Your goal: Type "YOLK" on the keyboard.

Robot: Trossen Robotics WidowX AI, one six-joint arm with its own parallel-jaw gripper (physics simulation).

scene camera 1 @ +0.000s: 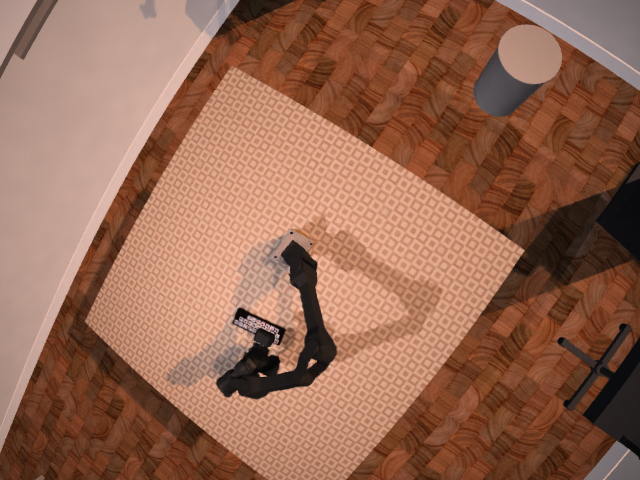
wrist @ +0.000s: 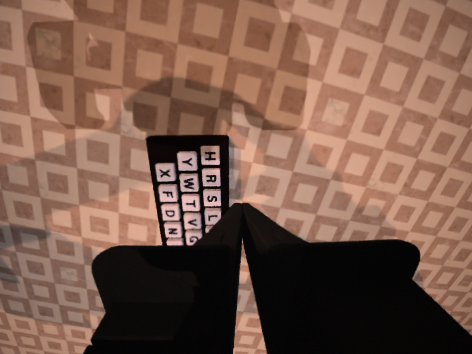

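Seen in the pictures: gripper, fingertip midpoint: (scene camera 1: 264, 348) (wrist: 240, 210); arm's base, link origin: (scene camera 1: 292, 251).
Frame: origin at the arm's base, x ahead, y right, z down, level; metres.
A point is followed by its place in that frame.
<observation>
A black keyboard (scene camera 1: 252, 319) {x 0.305, y -0.028, z 0.071 m} (wrist: 164, 148) {x 0.269, y -0.140, z 0.077 m} with white letter keys lies flat on the tiled mat. In the wrist view its rows run from top to bottom. The Y key (wrist: 187, 161) {x 0.290, y -0.137, z 0.072 m} shows near its top end, and the L key (wrist: 212, 216) {x 0.323, y -0.094, z 0.072 m} shows partly beside the left finger. The O and K keys are hidden behind the gripper. My gripper (scene camera 1: 264, 338) {x 0.334, y -0.133, z 0.024 m} (wrist: 240, 210) {x 0.334, y -0.133, z 0.024 m} is shut and empty. In the wrist view its fingertips appear just right of the keyboard's long edge, level with the space between S and L. Their height above the keyboard cannot be told.
The arm's base plate (scene camera 1: 279, 250) {x 0.018, y 0.030, z -0.037 m} stands on the tiled mat (scene camera 1: 217, 170) {x -0.031, y 0.446, z 0.089 m} above the keyboard in the scene view. A grey cylinder (scene camera 1: 529, 54) stands on the wooden floor at the upper right. Dark furniture (scene camera 1: 615, 384) is at the right edge. Arm shadows cross the mat.
</observation>
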